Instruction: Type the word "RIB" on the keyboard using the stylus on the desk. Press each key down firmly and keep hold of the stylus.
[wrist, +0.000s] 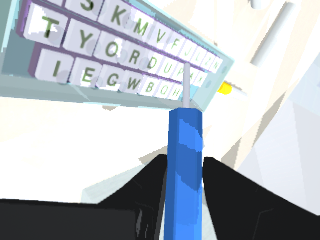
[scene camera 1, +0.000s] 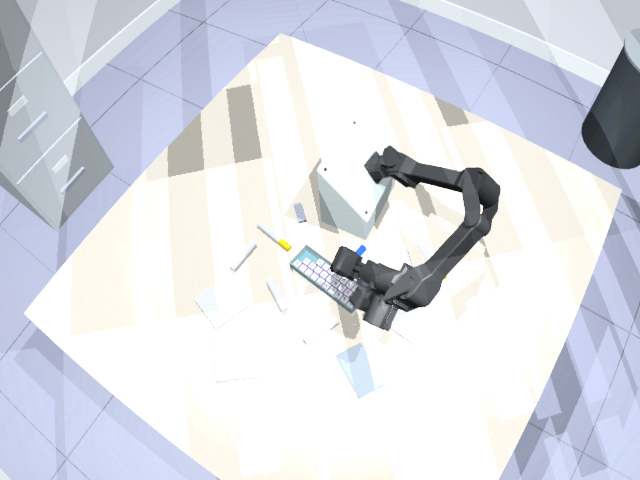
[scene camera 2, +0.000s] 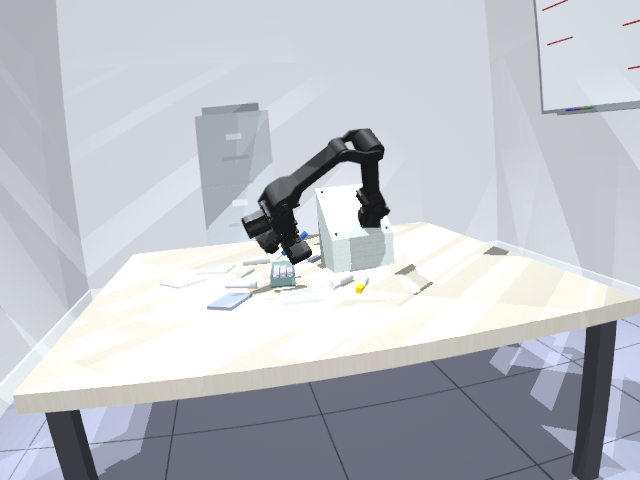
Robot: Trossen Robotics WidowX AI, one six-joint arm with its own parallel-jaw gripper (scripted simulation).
Labels:
My gripper shows in the wrist view (184, 163), in scene camera 1 (347, 265) and in scene camera 2 (289, 247).

